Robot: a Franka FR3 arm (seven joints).
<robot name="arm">
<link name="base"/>
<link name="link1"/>
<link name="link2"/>
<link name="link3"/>
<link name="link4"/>
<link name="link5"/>
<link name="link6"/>
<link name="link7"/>
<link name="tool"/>
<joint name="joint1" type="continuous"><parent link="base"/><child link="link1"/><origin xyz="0.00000 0.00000 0.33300" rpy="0.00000 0.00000 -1.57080"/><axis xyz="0 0 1"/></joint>
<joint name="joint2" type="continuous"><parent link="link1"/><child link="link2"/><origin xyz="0.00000 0.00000 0.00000" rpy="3.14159 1.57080 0.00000"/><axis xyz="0 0 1"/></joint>
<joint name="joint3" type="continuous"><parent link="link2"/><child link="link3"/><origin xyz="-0.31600 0.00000 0.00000" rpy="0.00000 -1.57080 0.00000"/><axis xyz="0 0 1"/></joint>
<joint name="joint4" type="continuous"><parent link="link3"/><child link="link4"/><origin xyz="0.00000 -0.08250 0.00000" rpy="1.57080 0.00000 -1.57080"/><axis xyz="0 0 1"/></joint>
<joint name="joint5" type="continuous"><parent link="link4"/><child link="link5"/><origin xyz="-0.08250 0.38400 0.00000" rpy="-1.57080 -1.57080 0.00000"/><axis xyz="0 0 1"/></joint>
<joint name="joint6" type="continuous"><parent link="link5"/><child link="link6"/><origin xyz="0.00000 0.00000 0.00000" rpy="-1.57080 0.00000 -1.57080"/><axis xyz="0 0 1"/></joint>
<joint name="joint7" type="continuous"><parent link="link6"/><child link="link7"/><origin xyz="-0.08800 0.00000 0.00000" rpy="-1.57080 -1.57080 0.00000"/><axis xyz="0 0 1"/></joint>
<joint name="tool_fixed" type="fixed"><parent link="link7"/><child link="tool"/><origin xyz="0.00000 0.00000 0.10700" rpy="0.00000 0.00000 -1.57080"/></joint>
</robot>
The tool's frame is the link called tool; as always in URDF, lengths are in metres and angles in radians. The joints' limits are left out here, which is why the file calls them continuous.
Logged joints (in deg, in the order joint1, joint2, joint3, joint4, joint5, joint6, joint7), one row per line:
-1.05 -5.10 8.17 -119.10 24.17 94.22 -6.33
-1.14 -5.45 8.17 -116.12 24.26 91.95 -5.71
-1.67 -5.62 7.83 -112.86 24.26 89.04 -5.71
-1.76 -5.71 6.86 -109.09 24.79 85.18 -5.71
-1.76 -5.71 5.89 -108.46 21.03 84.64 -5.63
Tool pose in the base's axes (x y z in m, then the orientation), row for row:
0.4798 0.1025 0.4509 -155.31 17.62 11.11
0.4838 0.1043 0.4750 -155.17 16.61 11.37
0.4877 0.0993 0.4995 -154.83 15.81 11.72
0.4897 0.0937 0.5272 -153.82 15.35 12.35
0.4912 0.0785 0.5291 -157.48 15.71 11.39
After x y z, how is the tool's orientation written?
As angles about the fixed x, y, z axes (roll, pitch, yaw), in degrees.
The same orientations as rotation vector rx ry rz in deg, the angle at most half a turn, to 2 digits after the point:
-154.74 -9.77 27.19
-154.70 -10.40 25.89
-154.43 -11.03 24.90
-153.47 -11.76 24.46
-157.02 -11.32 24.71

